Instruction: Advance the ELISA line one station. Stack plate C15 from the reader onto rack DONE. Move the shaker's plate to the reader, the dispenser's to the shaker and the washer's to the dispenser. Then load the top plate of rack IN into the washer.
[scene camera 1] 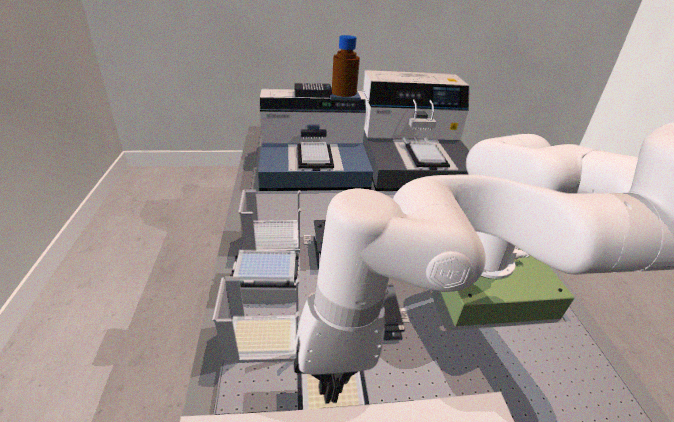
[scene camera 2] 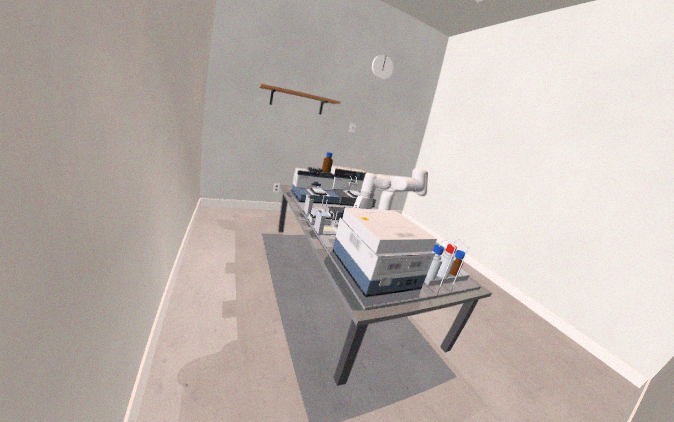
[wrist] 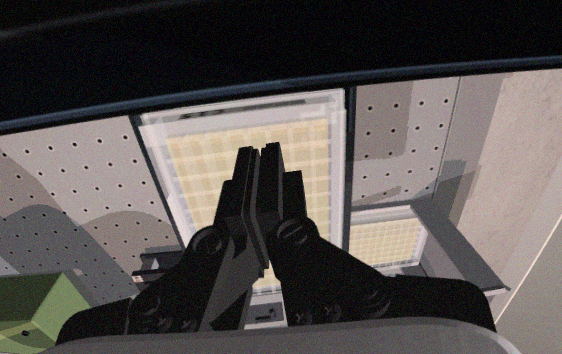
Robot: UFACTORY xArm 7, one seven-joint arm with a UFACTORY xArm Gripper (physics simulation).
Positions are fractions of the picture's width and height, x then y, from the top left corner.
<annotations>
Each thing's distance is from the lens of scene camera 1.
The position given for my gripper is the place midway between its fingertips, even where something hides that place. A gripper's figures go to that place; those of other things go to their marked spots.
my gripper (scene camera 1: 0.49,0.93): 56 cm
brown bottle (scene camera 1: 0.51,0.15): 126 cm
DONE rack (scene camera 1: 0.34,0.72): 77 cm
The marked spots on the brown bottle and the DONE rack are 83 cm apart.
</annotations>
